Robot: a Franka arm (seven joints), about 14 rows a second.
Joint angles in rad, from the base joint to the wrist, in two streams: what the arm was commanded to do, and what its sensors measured. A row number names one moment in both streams.
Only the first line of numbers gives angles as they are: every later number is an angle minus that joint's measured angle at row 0.
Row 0, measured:
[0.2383, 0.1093, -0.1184, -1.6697, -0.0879, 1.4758, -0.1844]
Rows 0 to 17, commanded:
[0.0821, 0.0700, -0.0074, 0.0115, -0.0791, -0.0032, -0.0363]
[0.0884, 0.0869, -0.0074, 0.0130, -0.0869, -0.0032, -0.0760]
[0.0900, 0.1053, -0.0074, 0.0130, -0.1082, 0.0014, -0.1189]
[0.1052, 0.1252, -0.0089, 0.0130, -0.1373, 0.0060, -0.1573]
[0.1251, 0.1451, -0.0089, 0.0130, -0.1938, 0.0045, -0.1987]
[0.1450, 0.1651, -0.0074, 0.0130, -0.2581, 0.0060, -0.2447]
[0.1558, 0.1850, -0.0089, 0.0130, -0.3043, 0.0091, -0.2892]
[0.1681, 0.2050, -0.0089, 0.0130, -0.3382, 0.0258, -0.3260]
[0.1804, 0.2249, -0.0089, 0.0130, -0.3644, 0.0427, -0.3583]
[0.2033, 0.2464, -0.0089, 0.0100, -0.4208, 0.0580, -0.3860]
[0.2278, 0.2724, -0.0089, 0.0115, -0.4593, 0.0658, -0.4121]
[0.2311, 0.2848, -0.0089, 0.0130, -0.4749, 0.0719, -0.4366]
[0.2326, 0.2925, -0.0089, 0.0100, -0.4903, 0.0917, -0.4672]
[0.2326, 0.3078, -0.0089, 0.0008, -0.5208, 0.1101, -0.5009]
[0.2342, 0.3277, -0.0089, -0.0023, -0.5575, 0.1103, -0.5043]
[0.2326, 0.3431, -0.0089, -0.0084, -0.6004, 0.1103, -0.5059]
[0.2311, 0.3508, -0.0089, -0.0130, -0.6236, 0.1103, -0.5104]
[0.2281, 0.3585, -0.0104, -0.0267, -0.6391, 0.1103, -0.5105]
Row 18, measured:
[0.2283, 0.3439, -0.0047, -0.0040, -0.5945, 0.0943, -0.4874]
